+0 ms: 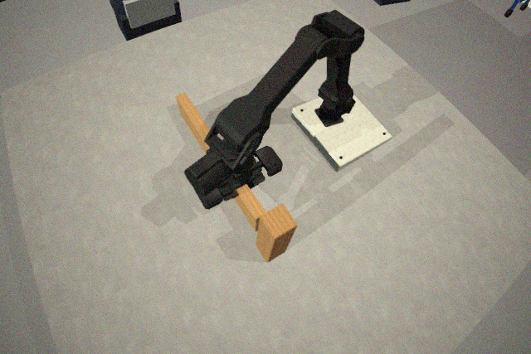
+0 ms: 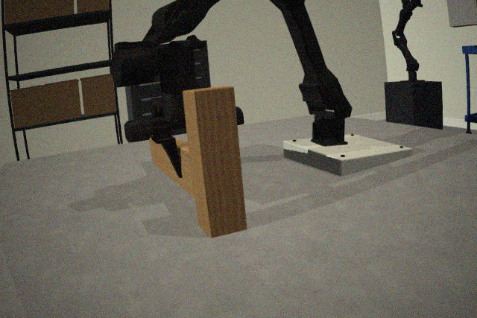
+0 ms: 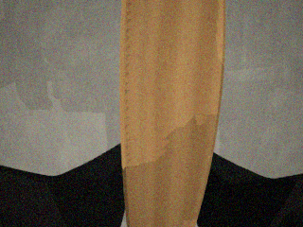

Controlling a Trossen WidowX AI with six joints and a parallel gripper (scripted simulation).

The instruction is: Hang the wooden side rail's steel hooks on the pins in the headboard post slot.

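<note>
Right now the headboard post is 2 cm behind my gripper tip, 14 cm to the left of it and 4 cm above it.
</note>
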